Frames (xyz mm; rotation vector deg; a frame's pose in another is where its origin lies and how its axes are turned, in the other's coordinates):
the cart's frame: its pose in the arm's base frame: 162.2 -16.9 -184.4 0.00 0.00 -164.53
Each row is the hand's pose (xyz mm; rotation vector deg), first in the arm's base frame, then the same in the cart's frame.
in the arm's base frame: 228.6 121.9 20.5 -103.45 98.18 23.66
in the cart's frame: -101.0 -116.1 204.9 123.14 98.87 -54.19
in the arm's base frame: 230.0 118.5 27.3 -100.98 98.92 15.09
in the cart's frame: -101.5 -112.4 211.7 129.13 100.36 -58.21
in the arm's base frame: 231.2 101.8 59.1 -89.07 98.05 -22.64
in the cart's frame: -98.2 -96.0 243.5 -119.52 -82.20 57.98
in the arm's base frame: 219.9 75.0 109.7 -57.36 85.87 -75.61
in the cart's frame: -80.1 -73.2 294.1 -87.10 -42.49 48.52
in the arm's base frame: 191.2 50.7 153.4 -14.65 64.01 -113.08
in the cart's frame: -46.0 -57.4 337.8 -55.17 -4.98 37.25
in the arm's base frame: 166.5 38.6 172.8 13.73 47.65 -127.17
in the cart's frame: -18.9 -52.3 357.2 -36.51 16.11 29.66
